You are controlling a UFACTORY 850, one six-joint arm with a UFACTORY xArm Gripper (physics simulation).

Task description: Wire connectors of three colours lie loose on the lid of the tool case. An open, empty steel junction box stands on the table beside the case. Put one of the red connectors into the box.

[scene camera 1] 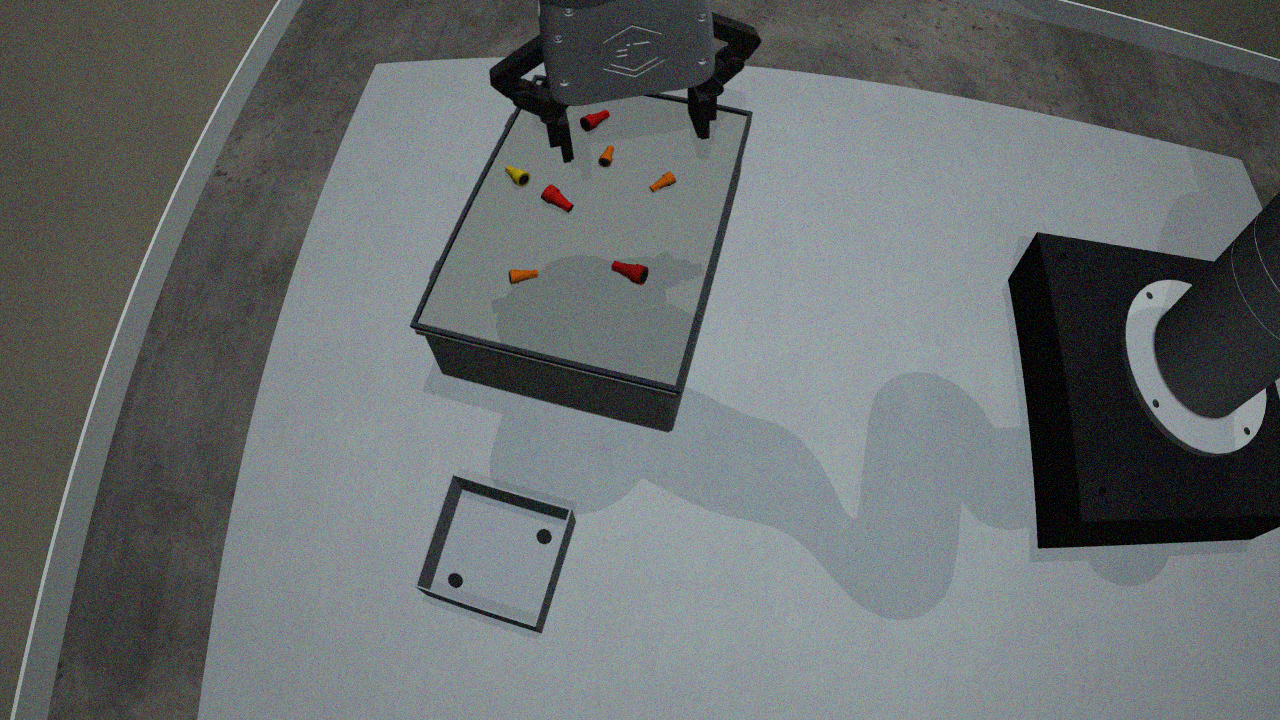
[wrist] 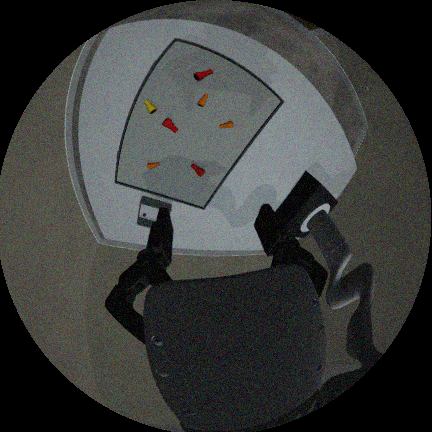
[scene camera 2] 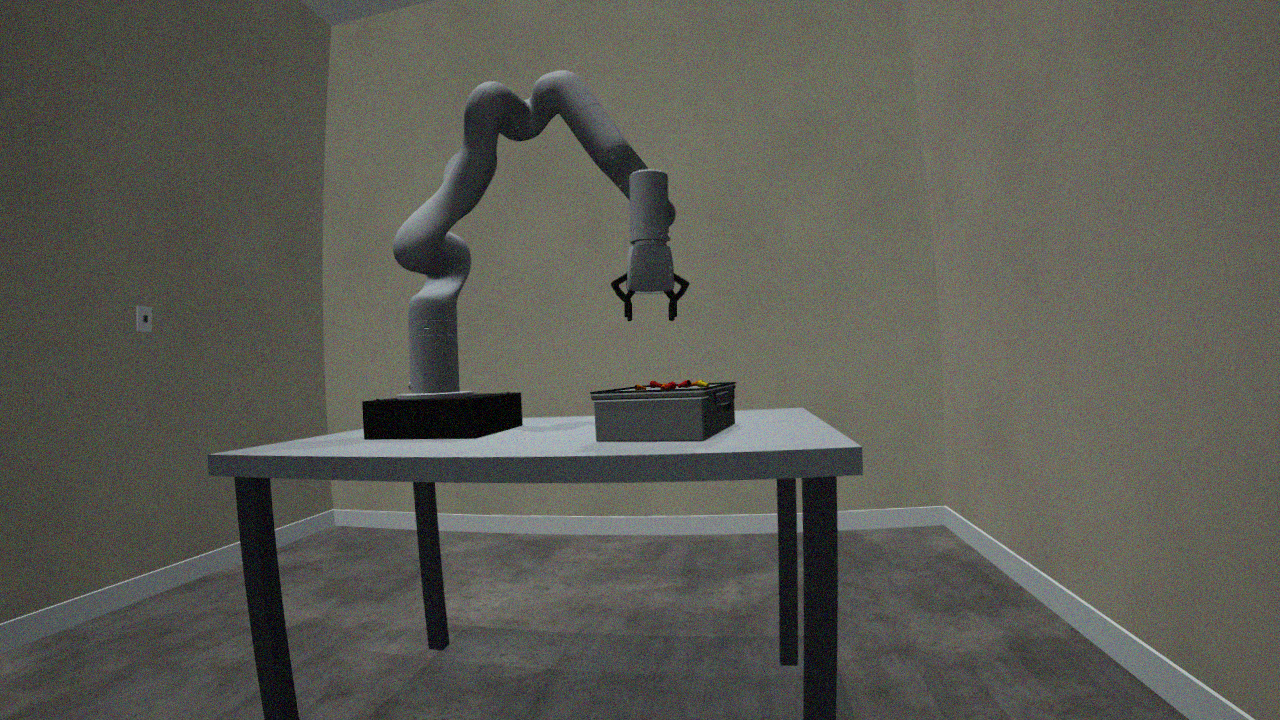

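Note:
Three red connectors lie apart on the grey lid (scene camera 1: 595, 234) (wrist: 192, 142) of the tool case (scene camera 2: 648, 419): a far one (scene camera 1: 594, 120) (wrist: 203, 75), a middle one (scene camera 1: 556, 197) (wrist: 170, 125) near the yellow connector, and a near one (scene camera 1: 631, 271) (wrist: 198, 170) toward the box end. The steel junction box (scene camera 1: 501, 555) (wrist: 150, 212) stands open and empty on the table; a finger partly covers it in the wrist view. My gripper (scene camera 1: 635, 147) (scene camera 2: 650, 317) (wrist: 215, 215) is open and empty, pointing down high above the lid.
A yellow connector (scene camera 1: 517, 175) (wrist: 150, 106) and three orange ones (scene camera 1: 606, 155) (scene camera 1: 662, 182) (scene camera 1: 522, 275) also lie on the lid. The lid has a raised dark rim. The black base block (scene camera 1: 1145, 483) (scene camera 2: 443, 417) stands on the table (scene camera 1: 805, 295) (scene camera 2: 537, 467), apart from the case.

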